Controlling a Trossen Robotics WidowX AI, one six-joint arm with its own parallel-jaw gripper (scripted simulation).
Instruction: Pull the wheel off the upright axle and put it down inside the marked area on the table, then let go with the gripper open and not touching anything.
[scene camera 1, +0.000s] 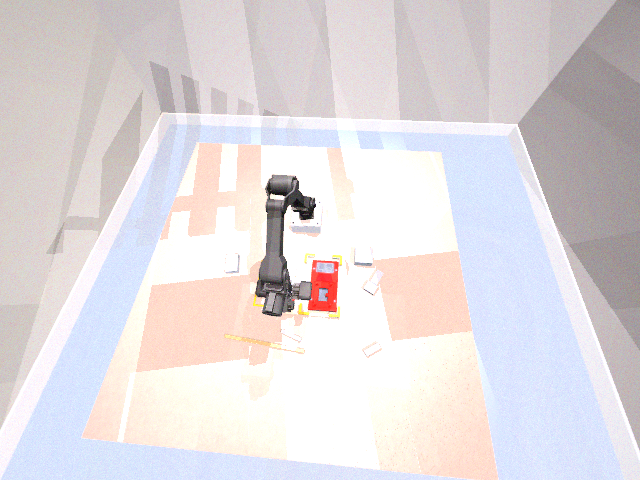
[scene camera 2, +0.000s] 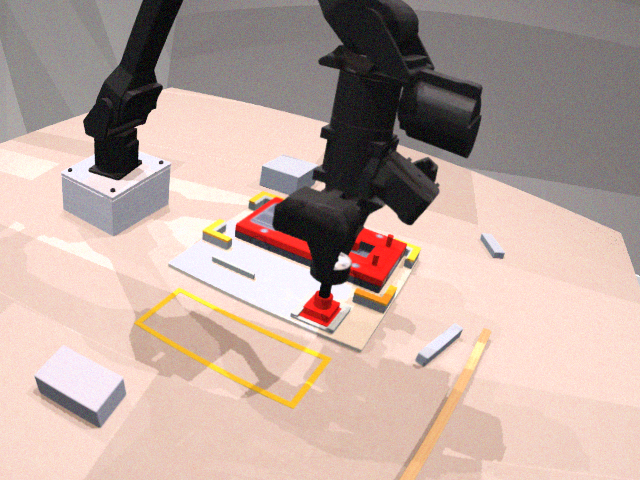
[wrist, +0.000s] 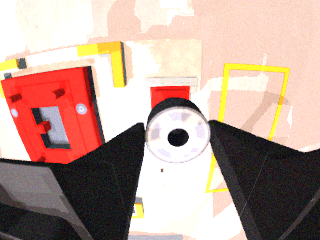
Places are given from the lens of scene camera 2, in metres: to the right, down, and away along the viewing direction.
my gripper (scene camera 2: 332, 267): 0.01, 0.03, 0.52
upright axle (scene camera 2: 321, 308): 0.00, 0.07, 0.54
